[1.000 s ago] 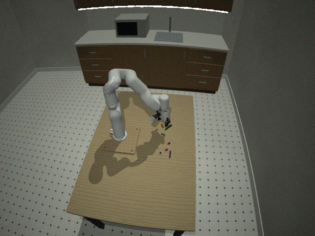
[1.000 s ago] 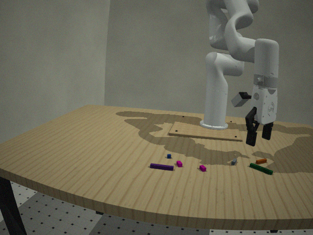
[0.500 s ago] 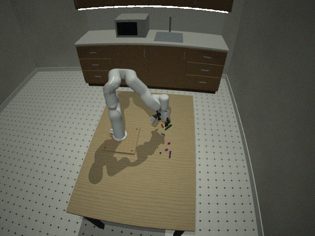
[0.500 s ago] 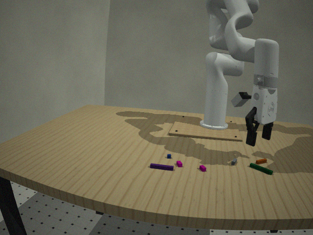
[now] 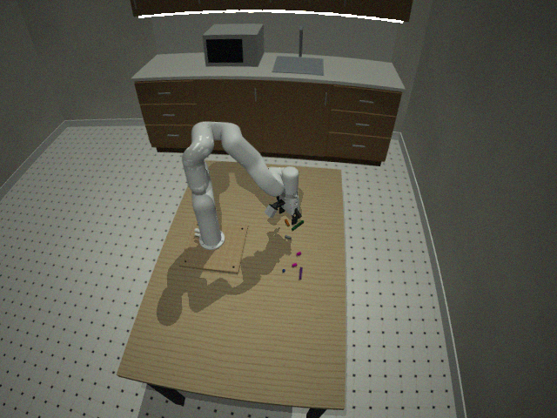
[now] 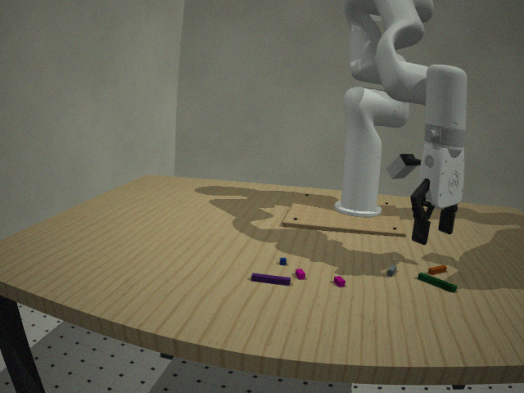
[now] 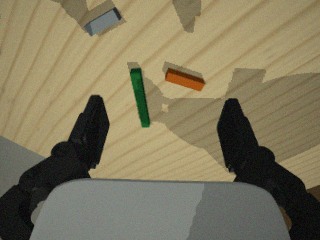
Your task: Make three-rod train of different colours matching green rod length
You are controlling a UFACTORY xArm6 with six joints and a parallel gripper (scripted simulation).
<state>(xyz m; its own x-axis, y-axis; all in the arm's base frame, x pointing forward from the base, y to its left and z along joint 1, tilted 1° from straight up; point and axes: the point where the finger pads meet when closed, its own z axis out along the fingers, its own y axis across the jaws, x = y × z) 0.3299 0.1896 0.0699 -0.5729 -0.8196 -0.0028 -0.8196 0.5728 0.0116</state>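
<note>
My hand is 26 cm to the left of the blue rod, 7 cm above it and 5 cm short of it. Round my hand: grey rod (7 cm to the right, 7 cm below, 2 cm ahead); then green rod (7 cm below, 5 cm ahead, 2 cm to the left); then orange rod (7 cm below, 2 cm to the left, 1 cm behind).
</note>
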